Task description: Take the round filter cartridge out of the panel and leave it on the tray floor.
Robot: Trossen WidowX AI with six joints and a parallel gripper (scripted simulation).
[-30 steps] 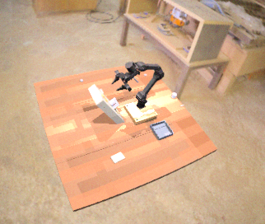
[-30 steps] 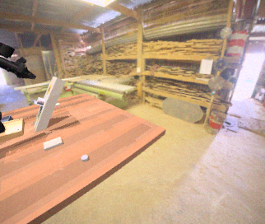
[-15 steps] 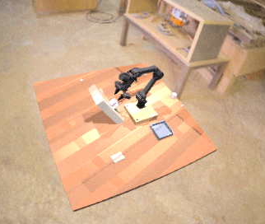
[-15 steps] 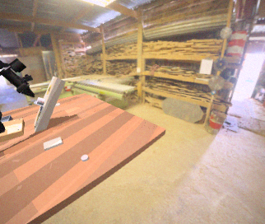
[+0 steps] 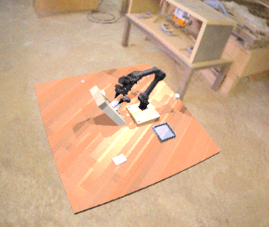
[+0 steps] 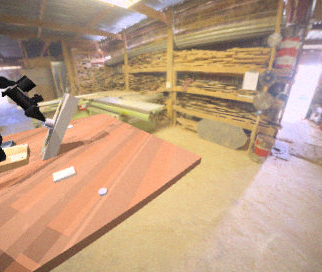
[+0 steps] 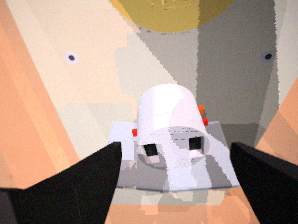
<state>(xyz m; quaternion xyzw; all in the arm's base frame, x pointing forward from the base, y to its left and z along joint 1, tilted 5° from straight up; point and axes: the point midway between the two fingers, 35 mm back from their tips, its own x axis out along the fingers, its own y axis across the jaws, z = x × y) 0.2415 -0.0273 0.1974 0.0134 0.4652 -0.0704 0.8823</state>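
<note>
My gripper tip is 10 mm short of the round filter cartridge and 20 mm above it. Also, from my gripper tip: service panel (60 mm ahead, 40 mm below); then dark-rimmed tray (290 mm behind, 330 mm to the left, 180 mm below).
</note>
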